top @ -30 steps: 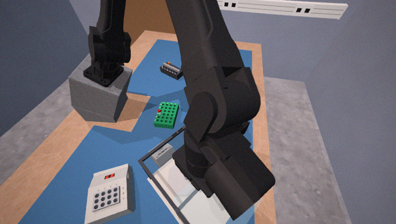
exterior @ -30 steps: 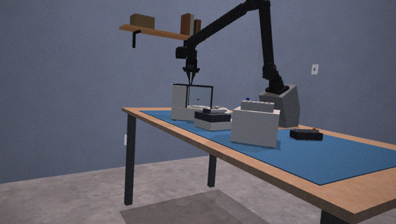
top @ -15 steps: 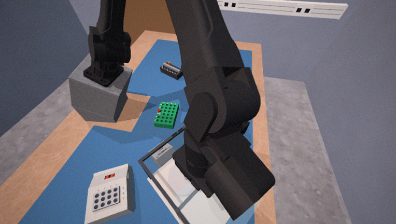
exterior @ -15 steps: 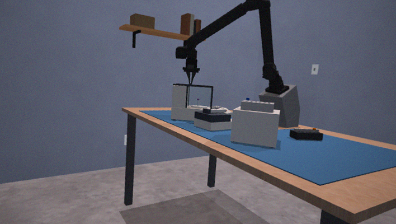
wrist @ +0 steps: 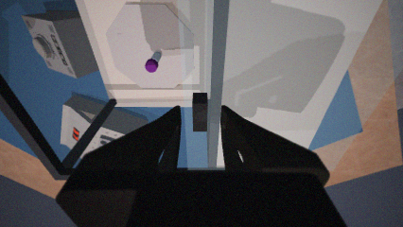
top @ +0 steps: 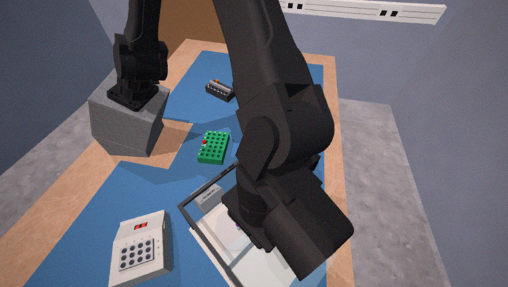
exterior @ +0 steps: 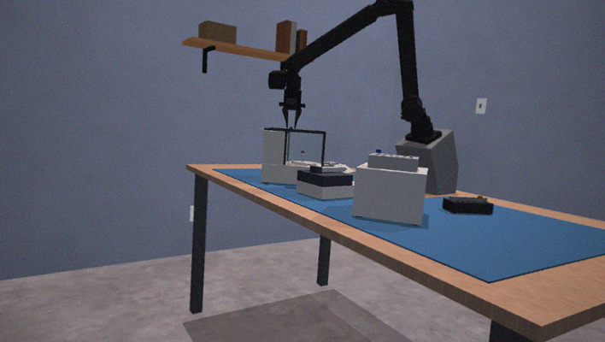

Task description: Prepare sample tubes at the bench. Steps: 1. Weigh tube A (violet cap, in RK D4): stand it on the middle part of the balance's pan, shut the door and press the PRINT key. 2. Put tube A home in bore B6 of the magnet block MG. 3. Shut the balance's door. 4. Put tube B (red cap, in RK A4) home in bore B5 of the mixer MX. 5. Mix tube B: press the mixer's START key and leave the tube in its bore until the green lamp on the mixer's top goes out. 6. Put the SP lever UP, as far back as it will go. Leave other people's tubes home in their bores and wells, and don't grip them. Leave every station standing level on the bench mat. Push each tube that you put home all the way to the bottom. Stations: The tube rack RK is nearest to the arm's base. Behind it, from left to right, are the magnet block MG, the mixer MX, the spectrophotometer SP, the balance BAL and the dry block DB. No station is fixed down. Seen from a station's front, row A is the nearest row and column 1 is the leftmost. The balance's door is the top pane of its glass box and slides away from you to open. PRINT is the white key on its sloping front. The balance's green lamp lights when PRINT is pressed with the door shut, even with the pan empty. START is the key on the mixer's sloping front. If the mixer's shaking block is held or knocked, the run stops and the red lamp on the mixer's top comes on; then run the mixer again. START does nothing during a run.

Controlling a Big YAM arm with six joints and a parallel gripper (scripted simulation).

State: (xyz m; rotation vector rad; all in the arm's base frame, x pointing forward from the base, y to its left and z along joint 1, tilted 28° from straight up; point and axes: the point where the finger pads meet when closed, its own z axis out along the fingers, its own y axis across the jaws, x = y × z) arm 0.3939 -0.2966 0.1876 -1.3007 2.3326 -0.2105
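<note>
Now: hand 20 mm short of the balance door, 10 mm to the left of it and 10 mm above it. From my hand the other things lie so: dry block DB 280 mm behind, 60 mm to the right, 190 mm below; SP lever 20 mm behind, 290 mm to the left, 130 mm below; white print key 180 mm behind, 110 mm to the left, 150 mm below.
</note>
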